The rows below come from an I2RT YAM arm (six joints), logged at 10 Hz.
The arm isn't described. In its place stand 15 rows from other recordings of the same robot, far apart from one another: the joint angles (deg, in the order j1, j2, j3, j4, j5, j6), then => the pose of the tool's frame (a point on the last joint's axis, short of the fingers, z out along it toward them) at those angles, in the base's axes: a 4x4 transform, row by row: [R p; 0 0 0 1], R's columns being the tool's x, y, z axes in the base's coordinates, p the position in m.
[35.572, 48.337, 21.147, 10.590, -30.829, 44.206] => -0.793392 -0.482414 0.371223 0.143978; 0.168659 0.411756 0.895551 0.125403; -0.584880 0.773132 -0.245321 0.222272; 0 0 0 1
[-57.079, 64.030, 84.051, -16.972, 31.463, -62.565] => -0.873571 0.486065 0.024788 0.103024; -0.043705 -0.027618 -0.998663 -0.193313; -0.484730 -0.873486 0.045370 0.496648; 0 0 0 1
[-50.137, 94.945, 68.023, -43.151, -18.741, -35.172] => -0.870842 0.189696 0.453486 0.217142; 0.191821 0.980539 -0.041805 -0.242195; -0.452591 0.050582 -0.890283 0.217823; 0 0 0 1
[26.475, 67.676, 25.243, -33.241, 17.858, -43.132] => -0.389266 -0.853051 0.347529 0.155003; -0.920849 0.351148 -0.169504 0.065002; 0.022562 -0.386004 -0.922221 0.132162; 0 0 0 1
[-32.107, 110.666, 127.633, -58.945, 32.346, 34.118] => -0.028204 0.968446 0.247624 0.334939; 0.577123 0.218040 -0.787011 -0.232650; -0.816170 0.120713 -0.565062 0.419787; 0 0 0 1
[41.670, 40.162, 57.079, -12.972, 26.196, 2.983] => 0.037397 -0.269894 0.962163 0.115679; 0.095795 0.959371 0.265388 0.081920; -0.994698 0.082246 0.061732 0.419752; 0 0 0 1
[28.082, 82.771, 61.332, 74.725, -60.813, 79.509] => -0.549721 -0.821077 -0.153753 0.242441; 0.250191 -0.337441 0.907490 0.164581; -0.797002 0.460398 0.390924 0.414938; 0 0 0 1
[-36.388, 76.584, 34.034, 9.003, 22.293, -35.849] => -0.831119 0.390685 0.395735 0.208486; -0.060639 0.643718 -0.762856 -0.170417; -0.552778 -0.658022 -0.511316 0.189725; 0 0 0 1
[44.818, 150.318, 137.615, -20.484, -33.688, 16.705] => -0.635125 -0.765512 0.102992 0.403374; -0.293929 0.362837 0.884282 0.428657; -0.714298 0.531357 -0.455453 0.192167; 0 0 0 1
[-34.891, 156.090, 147.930, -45.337, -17.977, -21.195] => -0.756998 0.128503 0.640657 0.479189; 0.108654 0.991576 -0.070505 -0.320780; -0.644320 0.016238 -0.764583 0.158416; 0 0 0 1
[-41.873, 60.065, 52.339, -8.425, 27.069, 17.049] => 0.071658 0.940149 0.333143 0.168365; 0.286375 0.300547 -0.909759 -0.172678; -0.955434 0.160596 -0.247699 0.339398; 0 0 0 1
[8.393, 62.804, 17.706, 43.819, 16.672, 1.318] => -0.018766 0.144393 0.989343 0.221965; 0.019504 0.989381 -0.144028 0.022426; -0.999634 0.016594 -0.021383 0.214720; 0 0 0 1
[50.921, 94.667, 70.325, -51.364, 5.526, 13.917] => -0.775178 -0.588515 0.229672 0.202148; -0.574809 0.807884 0.130065 0.243492; -0.262094 -0.031194 -0.964538 0.224261; 0 0 0 1
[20.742, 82.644, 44.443, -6.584, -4.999, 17.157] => -0.750612 -0.198041 0.630366 0.273405; 0.029975 0.942838 0.331902 0.106858; -0.660063 0.268024 -0.701769 0.193855; 0 0 0 1
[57.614, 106.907, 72.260, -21.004, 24.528, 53.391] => -0.779702 -0.028352 0.625509 0.222694; 0.134160 0.968210 0.211117 0.323508; -0.611610 0.248527 -0.751111 0.188329; 0 0 0 1
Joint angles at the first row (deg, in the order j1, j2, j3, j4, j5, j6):
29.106, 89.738, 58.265, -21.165, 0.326, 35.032
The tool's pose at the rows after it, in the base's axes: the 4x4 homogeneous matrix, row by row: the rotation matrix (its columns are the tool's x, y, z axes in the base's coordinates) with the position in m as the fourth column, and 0 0 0 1 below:
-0.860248 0.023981 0.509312 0.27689; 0.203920 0.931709 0.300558 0.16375; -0.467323 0.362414 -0.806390 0.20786; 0 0 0 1
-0.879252 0.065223 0.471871 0.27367; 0.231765 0.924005 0.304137 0.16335; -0.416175 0.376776 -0.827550 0.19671; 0 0 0 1
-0.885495 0.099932 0.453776 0.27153; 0.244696 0.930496 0.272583 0.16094; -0.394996 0.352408 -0.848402 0.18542; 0 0 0 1
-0.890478 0.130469 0.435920 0.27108; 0.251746 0.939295 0.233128 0.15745; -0.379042 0.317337 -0.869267 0.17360; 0 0 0 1
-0.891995 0.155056 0.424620 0.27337; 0.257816 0.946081 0.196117 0.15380; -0.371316 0.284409 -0.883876 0.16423; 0 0 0 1
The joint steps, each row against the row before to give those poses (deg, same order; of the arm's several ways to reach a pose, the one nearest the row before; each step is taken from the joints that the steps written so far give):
1.497, -0.155, -1.235, -0.027, -0.292, 2.808
0.098, 0.766, -1.364, 0.009, -1.214, 2.575
-0.067, 0.876, -1.320, 0.023, 0.990, 1.019
-0.365, 1.285, -1.040, -0.027, 1.243, 0.355
-0.651, 1.490, -0.370, 0.054, 1.203, -0.069

